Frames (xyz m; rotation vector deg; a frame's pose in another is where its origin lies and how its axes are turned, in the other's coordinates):
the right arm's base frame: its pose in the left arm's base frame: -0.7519 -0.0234 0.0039 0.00 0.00 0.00
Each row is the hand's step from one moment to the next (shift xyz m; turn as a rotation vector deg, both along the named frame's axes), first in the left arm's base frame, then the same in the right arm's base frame.
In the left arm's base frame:
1: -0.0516 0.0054 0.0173 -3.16 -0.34 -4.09
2: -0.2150 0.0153 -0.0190 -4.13 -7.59 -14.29
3: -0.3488 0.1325 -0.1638 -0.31 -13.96 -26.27
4: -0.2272 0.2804 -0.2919 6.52 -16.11 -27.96
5: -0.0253 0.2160 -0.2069 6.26 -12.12 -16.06
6: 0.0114 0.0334 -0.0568 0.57 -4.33 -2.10
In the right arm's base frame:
1: -0.0516 0.0054 0.0173 -3.16 -0.34 -4.09
2: -0.2150 0.0153 -0.0190 -4.13 -7.59 -14.29
3: -0.3488 0.1325 -0.1638 -0.31 -13.96 -26.27
4: -0.2272 0.2804 -0.2919 6.52 -16.11 -27.96
5: -0.0253 0.2160 -0.2069 6.26 -12.12 -16.06
6: 0.0114 0.0334 -0.0568 0.57 -4.33 -2.10

